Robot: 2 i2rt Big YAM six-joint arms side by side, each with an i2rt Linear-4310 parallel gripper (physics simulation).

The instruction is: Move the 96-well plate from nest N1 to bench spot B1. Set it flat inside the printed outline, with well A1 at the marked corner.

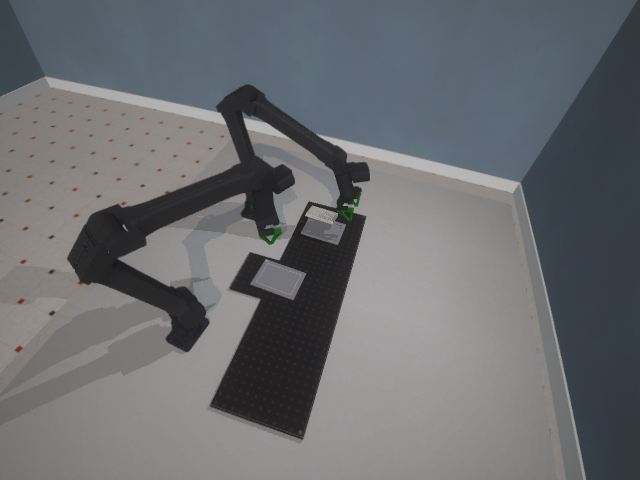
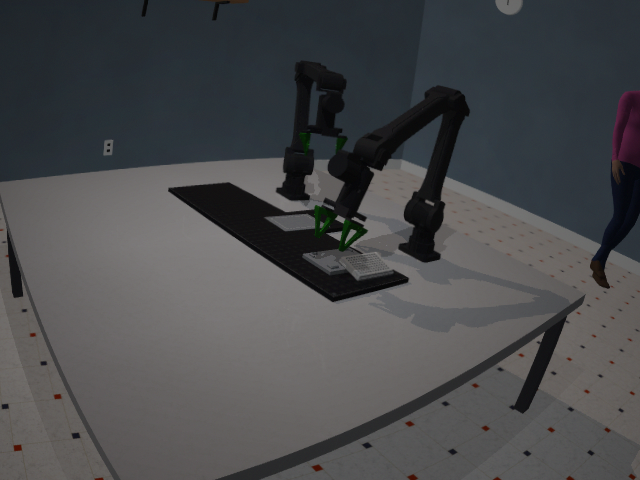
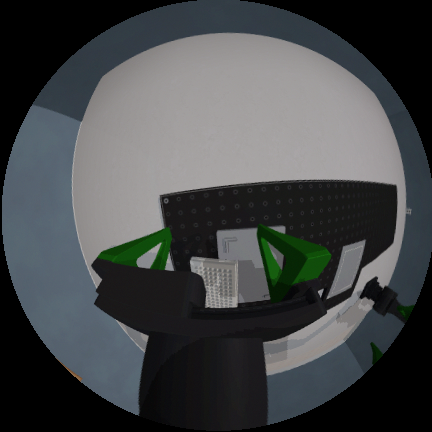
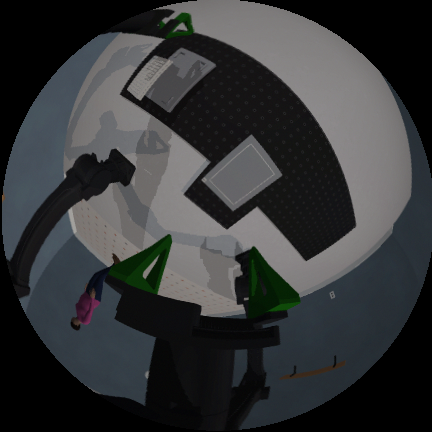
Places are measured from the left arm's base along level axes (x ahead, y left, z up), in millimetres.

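Pixels of known places: left gripper, fingertip midpoint: point(image 1: 353, 213) point(image 2: 328, 244) point(image 3: 212, 230); right gripper, fingertip midpoint: point(image 1: 267, 232) point(image 2: 321, 157) point(image 4: 210, 244); left arm's base, origin of the base link: point(image 2: 419, 254) point(image 4: 120, 166); right arm's base, origin of the base link: point(image 1: 188, 331) point(image 2: 292, 195) point(image 3: 367, 286).
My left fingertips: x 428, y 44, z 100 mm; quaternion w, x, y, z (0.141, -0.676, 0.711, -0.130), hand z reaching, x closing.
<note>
For each thing: its top centre in the pictures, then the offset to it from my left fingertips. "*": a spot on its surface instead. Level surfaces: height alone.
- white 96-well plate, middle of its top: point(image 3: 213, 294) point(image 2: 368, 259) point(image 4: 142, 73) point(image 1: 322, 211) 53 mm down, 134 mm back, 17 mm left
- grey nest N1, middle of its top: point(image 3: 252, 272) point(image 2: 340, 256) point(image 4: 171, 74) point(image 1: 324, 227) 69 mm down, 103 mm back, 56 mm right
- Bench spot B1, surface spot: point(image 4: 242, 172) point(image 2: 295, 222) point(image 3: 348, 268) point(image 1: 281, 278) * 85 mm down, 175 mm back, 354 mm right
- black perforated board, its level: 87 mm down
- pale table, its level: 99 mm down
The white 96-well plate point(image 1: 321, 213) point(image 2: 367, 265) point(image 3: 220, 284) point(image 4: 148, 79) lies off-centre at one edge of the grey nest N1 point(image 1: 323, 235) point(image 2: 320, 259) point(image 4: 176, 95), overhanging the black board and looking tilted. Its A1 corner cannot be made out. Bench spot B1 point(image 1: 278, 279) point(image 2: 292, 222) point(image 3: 347, 267) point(image 4: 242, 172) is a grey pad with a thin printed outline and holds no plate. My left gripper point(image 1: 353, 211) point(image 2: 329, 243) point(image 3: 212, 230) is open and empty, above the nest area and apart from the plate. My right gripper point(image 2: 322, 151) point(image 4: 210, 244) is open and empty, raised high, away from the plate.
The black perforated board point(image 1: 289, 361) point(image 2: 206, 198) point(image 3: 300, 200) point(image 4: 300, 200) lies on the pale table point(image 1: 439, 335) point(image 2: 206, 361), with the nest near one end and B1 on its side extension. My two arms stand along the same side. A person point(image 2: 628, 139) point(image 4: 87, 306) stands beyond the table.
</note>
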